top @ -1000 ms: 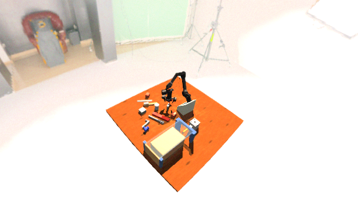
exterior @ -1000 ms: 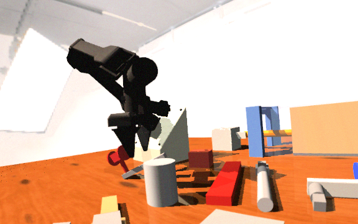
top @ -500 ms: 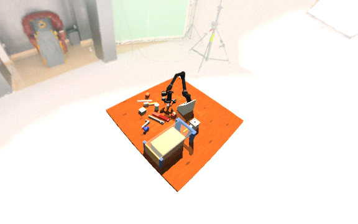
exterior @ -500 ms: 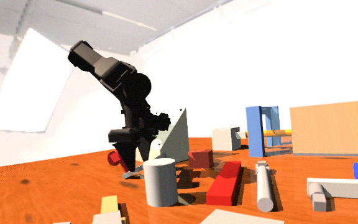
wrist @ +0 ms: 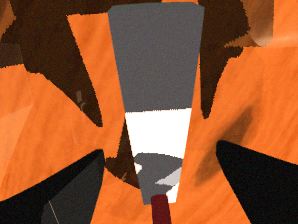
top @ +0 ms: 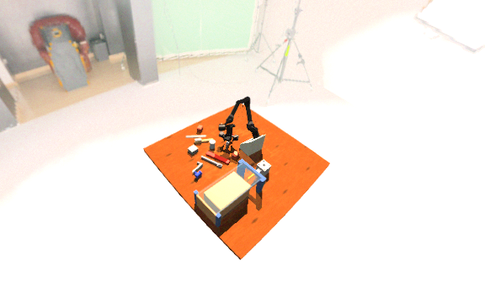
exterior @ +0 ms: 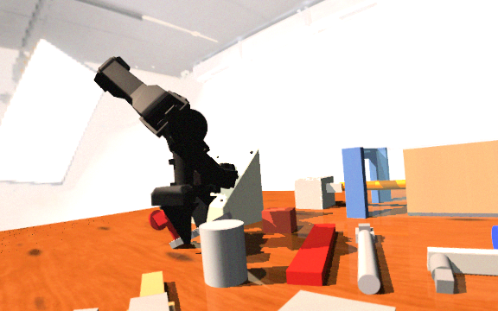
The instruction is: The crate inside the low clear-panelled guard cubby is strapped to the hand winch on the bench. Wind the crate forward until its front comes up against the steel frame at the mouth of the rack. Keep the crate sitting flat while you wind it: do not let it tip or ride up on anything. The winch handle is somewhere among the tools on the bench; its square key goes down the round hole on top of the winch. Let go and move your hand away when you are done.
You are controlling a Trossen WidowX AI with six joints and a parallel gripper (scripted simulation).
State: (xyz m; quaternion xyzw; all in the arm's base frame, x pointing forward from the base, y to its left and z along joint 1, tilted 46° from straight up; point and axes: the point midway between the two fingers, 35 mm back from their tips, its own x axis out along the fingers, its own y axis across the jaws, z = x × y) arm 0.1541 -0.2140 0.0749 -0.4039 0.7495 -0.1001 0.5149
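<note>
My gripper tip is 40 mm past the red knob, 30 mm below it and 20 mm to the left of it. Round my gripper tip: winch: 440 mm to the left, 20 mm above, 10 mm ahead; then red bar: 200 mm ahead, 70 mm to the left, 10 mm below; then tan brush: 180 mm to the right, 160 mm ahead.
</note>
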